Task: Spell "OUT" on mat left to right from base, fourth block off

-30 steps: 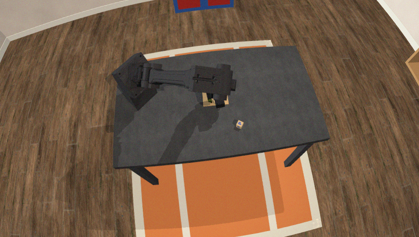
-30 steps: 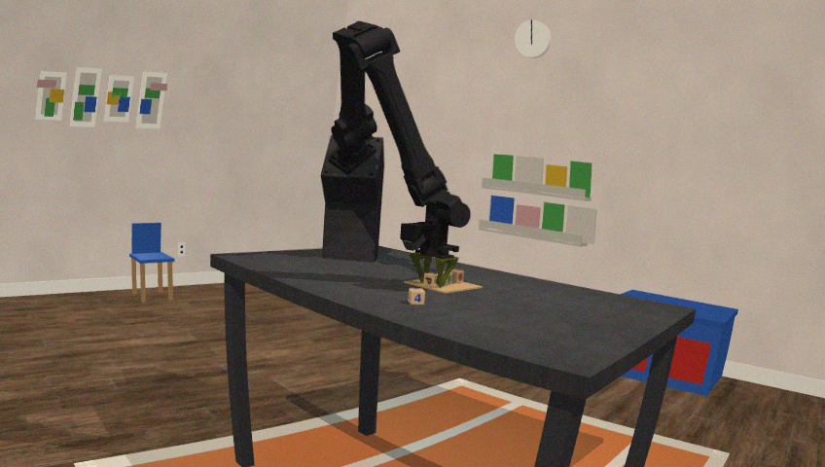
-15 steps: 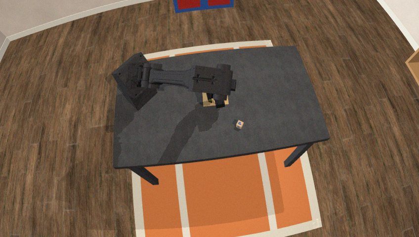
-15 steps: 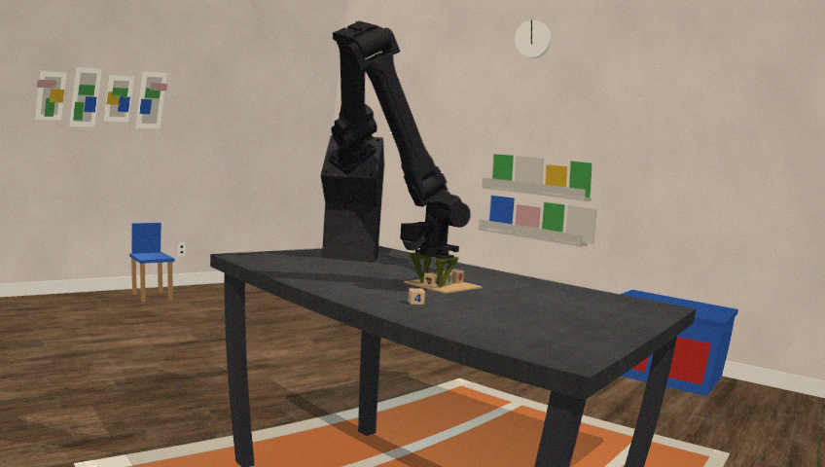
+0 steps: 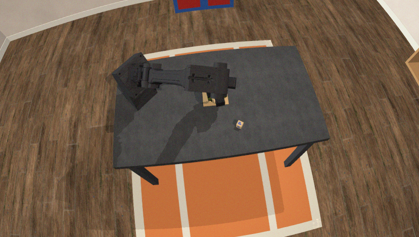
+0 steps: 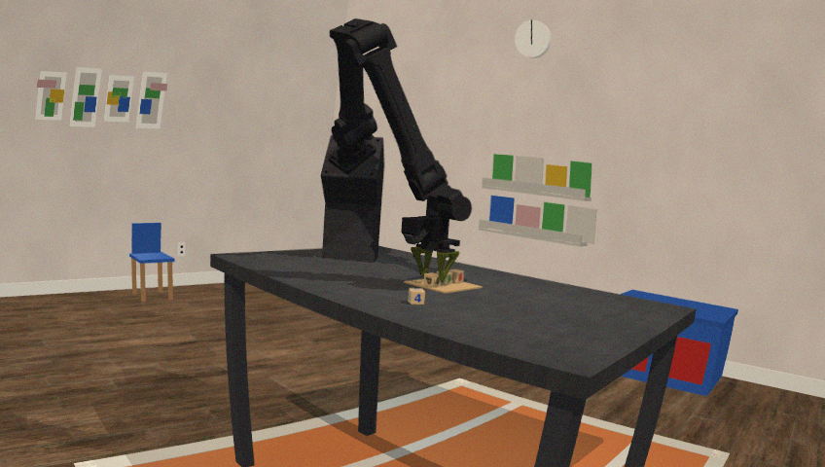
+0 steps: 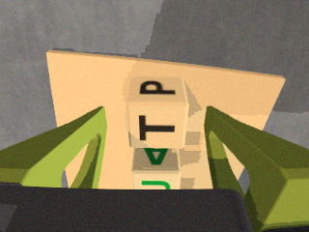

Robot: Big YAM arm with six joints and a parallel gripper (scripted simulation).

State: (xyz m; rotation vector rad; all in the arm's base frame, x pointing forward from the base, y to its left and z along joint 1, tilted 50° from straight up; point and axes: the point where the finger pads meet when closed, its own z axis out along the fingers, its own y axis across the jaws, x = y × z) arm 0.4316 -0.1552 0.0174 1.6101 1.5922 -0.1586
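Right now the T block is 1 cm below my hand. Also, from my hand: green-lettered block 5 cm to the left, 1 cm below, 1 cm ahead; O block 9 cm to the left, 2 cm ahead, 1 cm below; tan mat 5 cm to the left, 3 cm below, 1 cm ahead.
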